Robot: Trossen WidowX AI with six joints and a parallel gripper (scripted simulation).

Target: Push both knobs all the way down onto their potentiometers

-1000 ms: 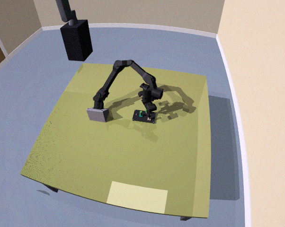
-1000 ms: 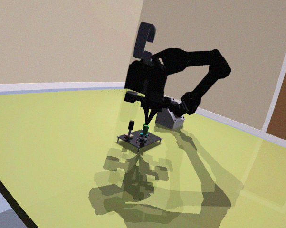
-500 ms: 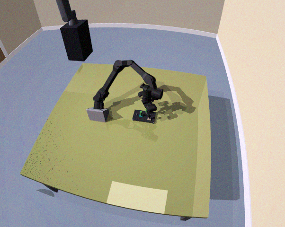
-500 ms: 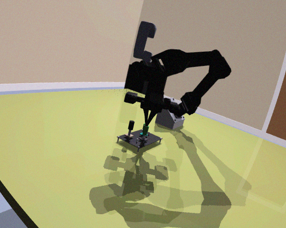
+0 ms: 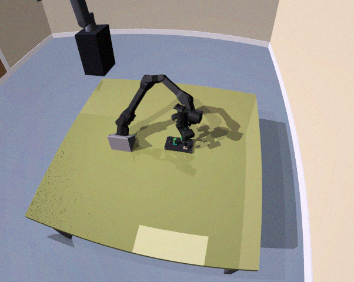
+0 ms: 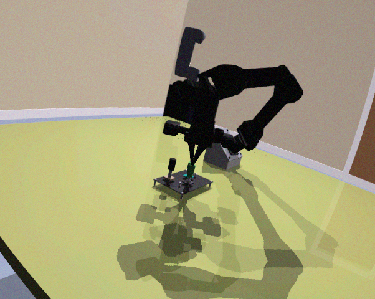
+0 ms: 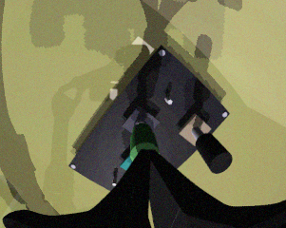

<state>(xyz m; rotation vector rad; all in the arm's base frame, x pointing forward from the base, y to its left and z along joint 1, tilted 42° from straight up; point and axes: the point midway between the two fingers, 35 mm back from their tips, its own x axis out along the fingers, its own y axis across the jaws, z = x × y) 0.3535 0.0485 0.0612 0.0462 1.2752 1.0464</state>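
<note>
The green knob lies 2 cm below my gripper tip.
</note>
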